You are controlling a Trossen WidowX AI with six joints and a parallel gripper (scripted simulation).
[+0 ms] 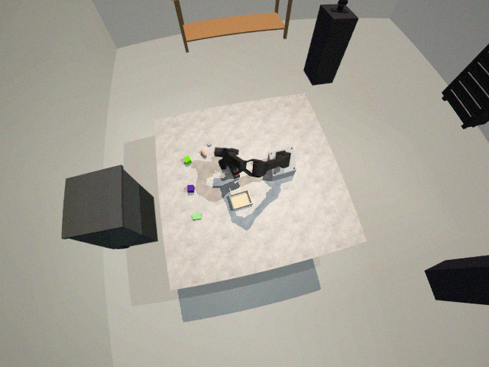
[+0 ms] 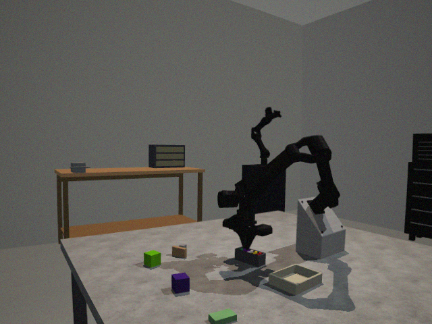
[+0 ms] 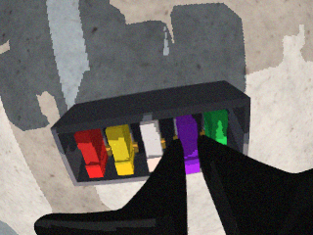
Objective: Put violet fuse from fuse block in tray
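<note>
The green fuse lies 20 mm to the right of my gripper tip and 20 mm below it. Also, from my gripper tip: white fuse (20 mm to the left, 20 mm below); then violet fuse (10 mm below); then yellow fuse (10 mm behind, 40 mm to the left, 20 mm below).
</note>
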